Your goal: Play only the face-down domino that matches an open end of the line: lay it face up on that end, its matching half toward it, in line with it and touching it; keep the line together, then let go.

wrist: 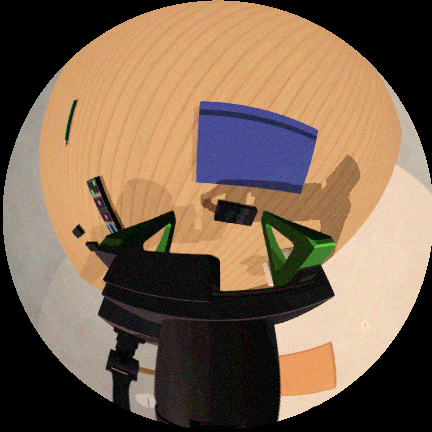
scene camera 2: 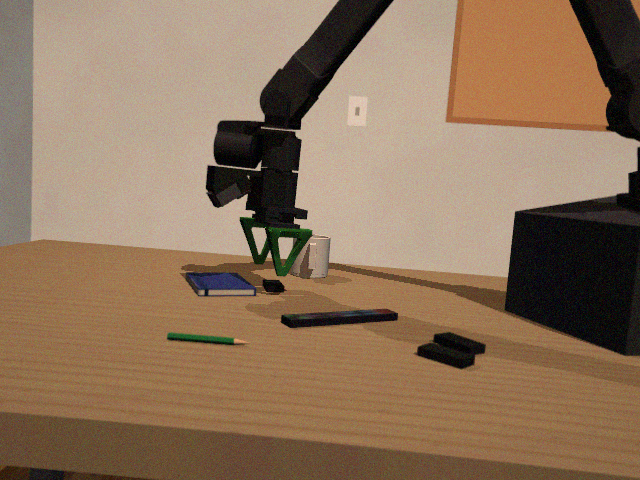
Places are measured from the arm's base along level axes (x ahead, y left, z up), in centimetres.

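Pixels of known places: gripper, between the fingertips: [wrist: 217, 215] [scene camera 2: 269, 269]; arm's base, origin of its link: [wrist: 129, 334].
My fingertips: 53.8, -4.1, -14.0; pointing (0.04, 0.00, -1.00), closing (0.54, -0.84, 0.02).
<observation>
For each thing: its top centre in the pictures, then the offset to it from my fingertips, as dx, dy, dz.
- single black domino, centre of its top: [wrist: 235, 215] [scene camera 2: 273, 282] -0.2, -2.9, -2.5
- blue notebook, centre of its top: [wrist: 261, 149] [scene camera 2: 219, 279] +8.0, -0.3, -2.4
- white mug, centre of its top: [scene camera 2: 312, 236] -4.1, -17.7, +3.9
- green pencil, centre of its top: [scene camera 2: 209, 336] [wrist: 66, 124] +0.2, +28.7, -2.8
A single black domino [scene camera 2: 273, 285] [wrist: 235, 213] lies flat on the table beside the blue notebook, with no pips showing on its dark top. My gripper [scene camera 2: 269, 268] [wrist: 217, 215] is open and empty, with its green fingertips above the table near this domino, which shows between them in the wrist view. The line of face-up dominoes [scene camera 2: 339, 317] [wrist: 102, 204] lies together; its near end shows green pips, then pink, then blue, and a finger hides its other end in the wrist view. Two more black dominoes [scene camera 2: 459, 343] [scene camera 2: 445, 355] lie side by side, their faces not readable.
The blue notebook [scene camera 2: 221, 283] [wrist: 256, 147] lies close beside the single domino. A white mug [scene camera 2: 321, 256] stands behind the gripper. A green pencil [scene camera 2: 201, 338] [wrist: 71, 121] lies in front of the line. The robot's dark base block [scene camera 2: 573, 279] stands at the right.
</observation>
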